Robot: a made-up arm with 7 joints.
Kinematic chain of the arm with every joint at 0, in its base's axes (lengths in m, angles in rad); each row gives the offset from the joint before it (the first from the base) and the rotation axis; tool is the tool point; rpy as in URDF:
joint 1: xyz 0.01 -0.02 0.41 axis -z
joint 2: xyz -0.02 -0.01 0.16 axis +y
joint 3: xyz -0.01 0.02 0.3 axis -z
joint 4: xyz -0.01 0 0.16 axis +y
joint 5: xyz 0 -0.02 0.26 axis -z
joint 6: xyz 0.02 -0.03 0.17 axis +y
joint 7: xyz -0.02 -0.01 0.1 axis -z
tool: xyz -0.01 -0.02 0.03 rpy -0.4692 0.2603 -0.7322
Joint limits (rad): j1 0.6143..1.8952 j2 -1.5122..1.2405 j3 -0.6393..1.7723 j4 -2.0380..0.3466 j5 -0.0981..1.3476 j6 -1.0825..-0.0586 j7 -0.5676..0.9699
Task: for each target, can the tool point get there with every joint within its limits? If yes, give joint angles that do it. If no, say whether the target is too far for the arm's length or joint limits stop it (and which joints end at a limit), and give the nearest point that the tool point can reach.
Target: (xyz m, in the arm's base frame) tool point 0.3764 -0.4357 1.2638
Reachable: yes | joints 1.6074 0.7267 1.1425 -0.6594 1.0260 -0.7277 0.3294
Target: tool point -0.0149 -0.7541 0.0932
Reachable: no: joint limits stop it (at a limit: joint 1, joint 2, joint 3, joint 5, joint 6, joint 7) | nearest point 0.2515 -0.6909 0.5969 | short by 0.573 m
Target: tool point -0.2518 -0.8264 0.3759
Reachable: no: joint limits stop it (at a limit: joint 2, joint 4, joint 5, joint 6, joint 7) | nearest point -0.2905 -0.9456 0.7112 | short by 0.358 m
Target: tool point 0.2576 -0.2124 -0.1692
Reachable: no: joint limits stop it (at a limit: joint 1, joint 2, joint 4, joint 5, joint 6) | nearest point 0.2514 0.1091 0.1222 | short by 0.434 m
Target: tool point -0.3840 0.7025 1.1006
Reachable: yes | joints 0.8053 -0.9047 1.5711 -0.1951 0.1738 -0.6796 0.7394
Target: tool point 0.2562 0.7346 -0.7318
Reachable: no: too far | nearest point 0.1998 0.5617 0.0278 | short by 0.781 m
